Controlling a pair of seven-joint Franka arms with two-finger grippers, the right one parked.
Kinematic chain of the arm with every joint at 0, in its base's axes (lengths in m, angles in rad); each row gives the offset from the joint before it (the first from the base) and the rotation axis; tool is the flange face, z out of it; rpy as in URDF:
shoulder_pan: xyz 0 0 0.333 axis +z
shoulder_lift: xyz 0 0 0 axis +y
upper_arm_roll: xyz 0 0 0.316 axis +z
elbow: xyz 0.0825 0 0 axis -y
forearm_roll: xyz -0.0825 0 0.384 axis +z
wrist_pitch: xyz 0 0 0 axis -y
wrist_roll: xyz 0.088 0 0 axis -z
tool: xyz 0 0 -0.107 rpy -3.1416 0 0
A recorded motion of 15 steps. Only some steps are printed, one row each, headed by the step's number.
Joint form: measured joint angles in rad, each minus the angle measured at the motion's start. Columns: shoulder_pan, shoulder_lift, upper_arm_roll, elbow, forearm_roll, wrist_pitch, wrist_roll.
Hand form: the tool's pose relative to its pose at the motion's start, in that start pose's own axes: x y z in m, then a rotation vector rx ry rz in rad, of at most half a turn. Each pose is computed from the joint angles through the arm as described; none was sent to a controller.
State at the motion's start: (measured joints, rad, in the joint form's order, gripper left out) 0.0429 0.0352 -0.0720 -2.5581 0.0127 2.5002 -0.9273
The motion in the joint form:
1: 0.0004 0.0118 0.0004 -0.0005 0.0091 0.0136 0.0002
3: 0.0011 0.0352 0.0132 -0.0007 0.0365 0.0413 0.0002
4: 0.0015 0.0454 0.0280 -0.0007 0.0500 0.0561 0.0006
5: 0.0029 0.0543 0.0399 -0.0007 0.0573 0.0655 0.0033
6: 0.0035 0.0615 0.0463 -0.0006 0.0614 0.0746 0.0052
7: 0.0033 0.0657 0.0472 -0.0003 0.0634 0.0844 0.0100
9: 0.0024 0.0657 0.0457 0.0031 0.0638 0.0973 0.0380
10: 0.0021 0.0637 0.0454 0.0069 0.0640 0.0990 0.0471
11: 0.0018 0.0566 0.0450 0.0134 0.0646 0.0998 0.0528
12: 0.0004 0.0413 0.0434 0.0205 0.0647 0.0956 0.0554
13: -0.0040 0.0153 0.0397 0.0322 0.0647 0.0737 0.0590
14: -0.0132 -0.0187 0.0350 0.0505 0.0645 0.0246 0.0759
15: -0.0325 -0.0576 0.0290 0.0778 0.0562 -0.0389 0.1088
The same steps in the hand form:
1: 0.0006 0.0005 0.0043 0.0015 0.0043 0.0069
3: 0.0059 -0.0016 0.0125 0.0062 0.0171 0.0163
4: 0.0115 -0.0049 0.0158 0.0066 0.0247 0.0131
5: 0.0162 -0.0082 0.0191 0.0083 0.0273 0.0089
6: 0.0188 -0.0097 0.0215 0.0078 0.0296 0.0076
7: 0.0195 -0.0091 0.0224 0.0037 0.0337 0.0136
9: 0.0203 -0.0063 0.0200 -0.0085 0.0441 0.0444
10: 0.0212 -0.0048 0.0175 -0.0138 0.0492 0.0542
11: 0.0229 -0.0024 0.0117 -0.0241 0.0592 0.0607
12: 0.0239 0.0006 0.0023 -0.0371 0.0720 0.0657
13: 0.0233 0.0051 -0.0123 -0.0473 0.0845 0.0761
14: 0.0203 0.0105 -0.0308 -0.0463 0.0908 0.1043
15: 0.0134 0.0194 -0.0544 -0.0465 0.0945 0.1530

